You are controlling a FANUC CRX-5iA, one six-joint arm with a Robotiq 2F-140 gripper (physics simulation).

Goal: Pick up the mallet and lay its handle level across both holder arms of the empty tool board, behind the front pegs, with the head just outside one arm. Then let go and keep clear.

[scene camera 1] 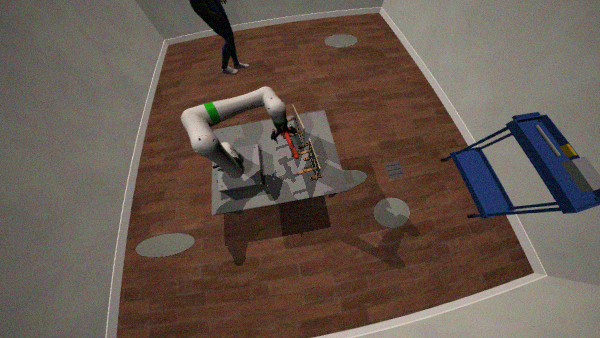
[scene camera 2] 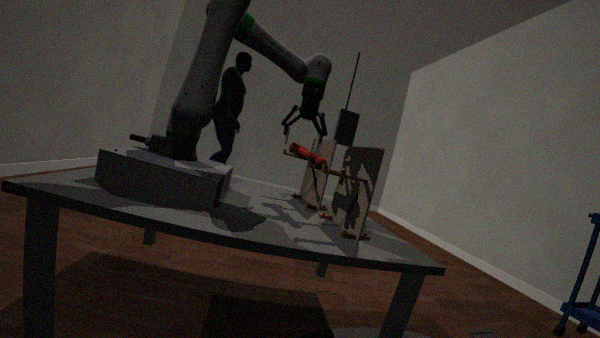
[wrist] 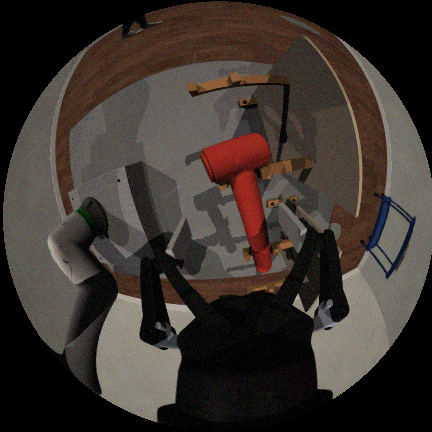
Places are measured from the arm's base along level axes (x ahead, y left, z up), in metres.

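Pixels of known places: gripper, fingertip midpoint: [scene camera 1: 285, 140] [scene camera 2: 300, 147] [wrist: 233, 219]; arm's base, link origin: [scene camera 2: 177, 155] [wrist: 93, 215].
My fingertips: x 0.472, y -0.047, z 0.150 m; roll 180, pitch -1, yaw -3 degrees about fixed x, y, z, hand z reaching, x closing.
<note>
Ahead of a thing's pixels: the offset from my fingertips to its middle. Level surfaces: height alone.
The red mallet {0.026 m down, 0.032 m ahead, 0.032 m right} [scene camera 1: 291, 145] [scene camera 2: 307, 155] [wrist: 250, 210] lies high above the table, bridging the two boards. Its handle crosses one wooden arm [wrist: 300, 165] of the far tool board {0.089 m down, 0.099 m ahead, 0.130 m left} [scene camera 1: 299, 122] [wrist: 332, 135] close to the head, and one arm [wrist: 283, 245] of the near tool board {0.100 m down, 0.110 m ahead, 0.203 m right} [scene camera 1: 314, 161] [scene camera 2: 369, 162] near the handle's end. The far board's outer arm [wrist: 215, 85] bears nothing. My gripper [scene camera 1: 284, 134] [scene camera 2: 304, 140] [wrist: 233, 219] is wide open and empty, pointing down above the mallet. In the wrist view its fingers stand on either side of the handle. Exact contacts cannot be told.
The arm's base block [scene camera 2: 155, 176] stands on the grey table {0.253 m down} [scene camera 1: 320, 118], on the side away from the boards. A dark box [scene camera 2: 346, 127] with a thin rod shows behind the boards. A person [scene camera 1: 226, 42] [scene camera 2: 232, 95] stands beyond the table. A blue cart [scene camera 1: 484, 182] stands to one side.
</note>
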